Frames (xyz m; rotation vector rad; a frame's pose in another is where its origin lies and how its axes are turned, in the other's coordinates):
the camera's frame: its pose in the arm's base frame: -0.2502 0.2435 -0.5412 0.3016 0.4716 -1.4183
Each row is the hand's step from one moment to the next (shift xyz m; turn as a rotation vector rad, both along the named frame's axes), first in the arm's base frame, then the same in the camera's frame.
Working: the arm's base frame: its pose in the camera's frame: -0.0293 0.1721 0.6199 -0.3016 -0.4716 1.4183

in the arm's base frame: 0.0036 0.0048 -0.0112 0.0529 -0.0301 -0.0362
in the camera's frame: 0.0015 0.0051 -0.0115 0.0482 0.0509 -0.0103
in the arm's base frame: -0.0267 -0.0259 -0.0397 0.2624 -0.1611 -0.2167
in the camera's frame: 0.0396 -0.0269 -0.0259 0.2671 0.2537 -0.0778
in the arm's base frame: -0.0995 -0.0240 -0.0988 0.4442 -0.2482 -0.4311
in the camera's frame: 0.0605 -0.0940 -0.0880 0.4620 0.4377 -0.1992
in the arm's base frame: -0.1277 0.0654 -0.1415 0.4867 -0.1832 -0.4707
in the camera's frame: 0.0010 -0.1063 -0.1712 0.4281 0.4917 -0.2588
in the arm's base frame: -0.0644 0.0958 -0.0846 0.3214 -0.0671 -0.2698
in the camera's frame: -0.0478 -0.0439 -0.1275 0.2159 0.3289 -0.1605
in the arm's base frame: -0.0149 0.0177 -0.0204 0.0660 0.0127 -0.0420
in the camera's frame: -0.0068 -0.0107 -0.0281 0.0148 0.0701 -0.0338
